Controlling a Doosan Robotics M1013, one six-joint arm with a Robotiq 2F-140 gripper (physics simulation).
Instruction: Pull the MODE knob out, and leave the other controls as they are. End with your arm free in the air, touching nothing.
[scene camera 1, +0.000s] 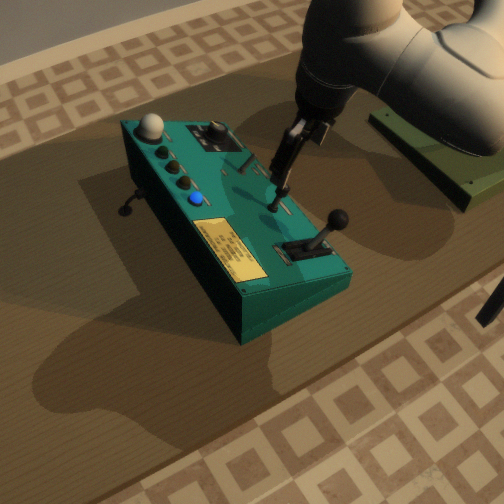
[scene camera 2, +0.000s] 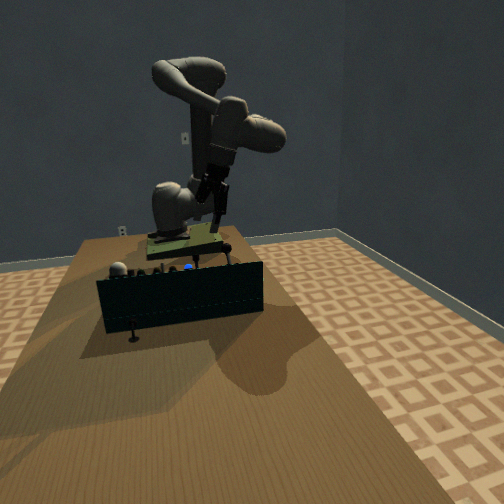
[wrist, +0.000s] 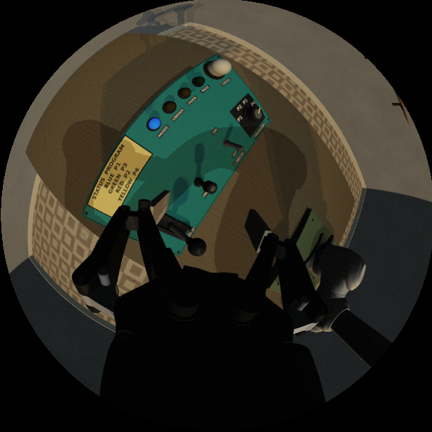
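The MODE knob (scene camera 1: 284, 190) (scene camera 2: 196, 259) (wrist: 211, 188) is a small dark knob on a shaft that stands out from the sloped face of the teal control box (scene camera 1: 292, 295) (scene camera 2: 182, 300) (wrist: 182, 131). The label beside it is too small and partly covered to read. The lamp marked MODE (scene camera 1: 196, 198) (scene camera 2: 188, 267) (wrist: 154, 124) is lit blue. My gripper (scene camera 1: 302, 154) (scene camera 2: 206, 222) (wrist: 208, 208) is open and empty, above the box on the arm-base side. In the wrist view its fingers stand wide apart, and the knob shows beyond them, apart from both.
A ball-topped lever (scene camera 1: 338, 220) (scene camera 2: 226, 247) (wrist: 197, 246) stands close to the knob. A toggle switch (scene camera 1: 246, 163) (wrist: 234, 146), rotary selector (scene camera 1: 217, 131) (wrist: 254, 114) and white dome (scene camera 1: 151, 126) (scene camera 2: 118, 269) (wrist: 220, 67) are farther along. The green base plate (scene camera 1: 440, 155) (scene camera 2: 200, 246) lies behind.
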